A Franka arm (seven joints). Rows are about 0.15 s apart.
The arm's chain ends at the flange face. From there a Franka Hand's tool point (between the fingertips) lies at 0.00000 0.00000 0.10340 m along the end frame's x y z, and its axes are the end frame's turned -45 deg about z.
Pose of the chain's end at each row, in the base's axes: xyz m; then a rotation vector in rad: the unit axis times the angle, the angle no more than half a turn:
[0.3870, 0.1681, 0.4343, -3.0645, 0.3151, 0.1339]
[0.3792, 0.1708, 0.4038, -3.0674, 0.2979, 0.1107]
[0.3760, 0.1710, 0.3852, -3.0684, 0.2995, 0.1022]
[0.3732, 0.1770, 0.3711, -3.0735, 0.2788, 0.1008]
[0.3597, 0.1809, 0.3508, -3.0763, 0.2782, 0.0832]
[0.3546, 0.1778, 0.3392, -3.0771, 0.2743, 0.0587]
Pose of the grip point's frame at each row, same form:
[0.3787, 0.1750, 0.3315, -2.9257, -0.8738, 0.0887]
[0.3724, 0.1775, 0.3008, -2.9270, -0.8923, 0.0677]
[0.3698, 0.1775, 0.2822, -2.9304, -0.8917, 0.0604]
[0.3670, 0.1831, 0.2681, -2.9273, -0.9127, 0.0609]
[0.3546, 0.1867, 0.2477, -2.9334, -0.9155, 0.0461]
[0.3512, 0.1835, 0.2360, -2.9382, -0.9211, 0.0236]

